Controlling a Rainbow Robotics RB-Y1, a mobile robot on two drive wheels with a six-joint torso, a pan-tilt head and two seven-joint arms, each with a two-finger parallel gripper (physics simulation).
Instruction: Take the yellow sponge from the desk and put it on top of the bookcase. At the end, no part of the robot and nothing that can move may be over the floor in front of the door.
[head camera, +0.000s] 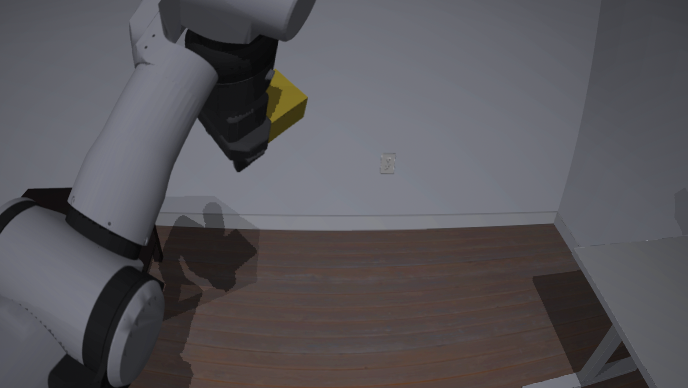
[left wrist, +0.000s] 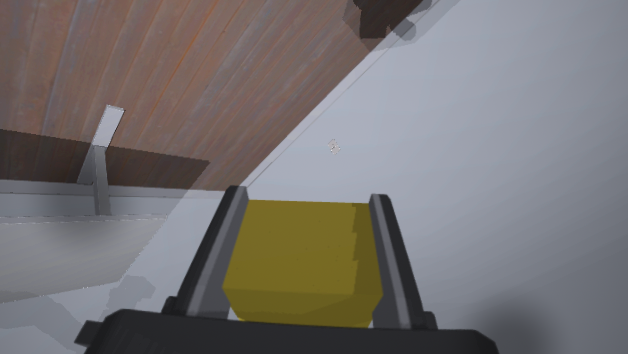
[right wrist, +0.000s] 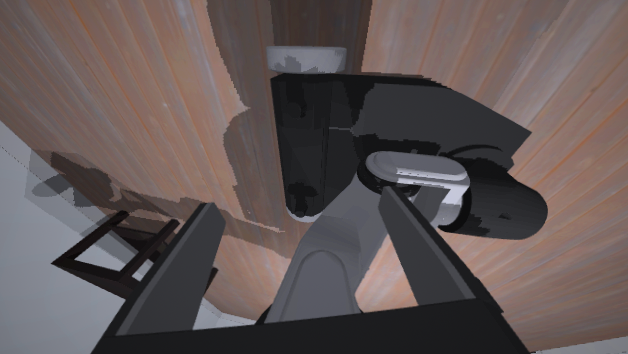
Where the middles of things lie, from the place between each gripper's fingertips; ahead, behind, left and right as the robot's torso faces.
I see the yellow sponge (head camera: 286, 105) 47 cm ahead of my right hand, 26 cm to the left of it and 73 cm above it.
Now: left hand 40 mm to the left of the yellow sponge, 30 mm below it and 20 mm short of it.
